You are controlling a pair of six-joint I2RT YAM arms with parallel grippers.
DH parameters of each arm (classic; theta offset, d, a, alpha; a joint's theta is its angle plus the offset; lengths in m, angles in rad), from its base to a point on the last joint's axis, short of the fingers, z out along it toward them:
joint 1: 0 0.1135 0.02 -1.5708
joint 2: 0 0 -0.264 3.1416
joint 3: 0.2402 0 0.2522 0
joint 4: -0.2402 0 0.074 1.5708
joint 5: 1.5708 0 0 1.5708
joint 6: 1.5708 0.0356 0 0
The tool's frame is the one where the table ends.
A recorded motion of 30 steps. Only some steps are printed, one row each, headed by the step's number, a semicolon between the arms.
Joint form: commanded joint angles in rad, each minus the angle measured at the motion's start. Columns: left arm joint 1, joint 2, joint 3, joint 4, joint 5, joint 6; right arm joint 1, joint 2, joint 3, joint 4, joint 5, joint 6.
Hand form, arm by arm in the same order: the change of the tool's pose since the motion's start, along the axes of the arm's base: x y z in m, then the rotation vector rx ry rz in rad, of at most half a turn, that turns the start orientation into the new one. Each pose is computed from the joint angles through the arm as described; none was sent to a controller.
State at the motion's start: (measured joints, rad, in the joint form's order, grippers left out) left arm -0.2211 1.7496 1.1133 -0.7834 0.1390 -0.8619; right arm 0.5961 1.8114 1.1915 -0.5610 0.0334 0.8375
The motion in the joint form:
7: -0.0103 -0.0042 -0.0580 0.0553 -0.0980 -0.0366; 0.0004 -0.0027 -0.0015 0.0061 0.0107 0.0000
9: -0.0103 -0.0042 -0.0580 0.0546 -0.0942 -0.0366; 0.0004 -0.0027 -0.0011 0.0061 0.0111 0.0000
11: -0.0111 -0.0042 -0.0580 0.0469 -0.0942 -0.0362; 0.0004 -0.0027 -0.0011 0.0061 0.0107 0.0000
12: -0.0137 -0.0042 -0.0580 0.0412 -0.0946 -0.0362; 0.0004 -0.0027 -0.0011 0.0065 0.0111 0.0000
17: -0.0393 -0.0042 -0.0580 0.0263 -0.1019 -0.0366; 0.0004 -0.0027 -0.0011 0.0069 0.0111 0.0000
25: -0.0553 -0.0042 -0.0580 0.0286 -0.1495 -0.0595; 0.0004 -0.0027 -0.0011 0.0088 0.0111 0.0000
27: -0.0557 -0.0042 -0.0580 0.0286 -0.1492 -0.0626; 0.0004 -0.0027 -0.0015 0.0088 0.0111 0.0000
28: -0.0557 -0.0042 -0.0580 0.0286 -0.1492 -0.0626; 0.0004 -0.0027 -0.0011 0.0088 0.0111 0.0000
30: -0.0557 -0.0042 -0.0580 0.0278 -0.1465 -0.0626; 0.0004 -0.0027 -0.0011 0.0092 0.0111 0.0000
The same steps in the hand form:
7: -0.0063 0.0017 -0.0125 0.0894 -0.0187 0.0406; 0.0003 -0.0001 0.0008 -0.0041 -0.0116 -0.0037
9: -0.0064 0.0016 -0.0125 0.0859 -0.0172 0.0400; 0.0003 -0.0001 0.0009 -0.0042 -0.0121 -0.0039
11: -0.0072 0.0015 -0.0126 0.0879 -0.0098 0.0384; 0.0003 -0.0001 0.0009 -0.0039 -0.0119 -0.0037
12: -0.0080 0.0009 -0.0127 0.0897 -0.0045 0.0356; 0.0004 -0.0001 0.0009 -0.0039 -0.0125 -0.0039
17: -0.0115 -0.0061 -0.0129 0.1005 0.0069 0.0108; 0.0004 0.0000 0.0009 -0.0037 -0.0128 -0.0039
25: -0.0121 -0.0092 -0.0129 0.1426 -0.0063 0.0243; 0.0006 0.0001 0.0010 -0.0026 -0.0144 -0.0039
27: -0.0121 -0.0093 -0.0129 0.1420 -0.0060 0.0269; 0.0005 0.0000 0.0009 -0.0029 -0.0140 -0.0039
28: -0.0121 -0.0093 -0.0129 0.1420 -0.0060 0.0269; 0.0006 0.0001 0.0010 -0.0026 -0.0144 -0.0039
30: -0.0123 -0.0094 -0.0129 0.1396 -0.0045 0.0265; 0.0006 0.0001 0.0010 -0.0024 -0.0147 -0.0039

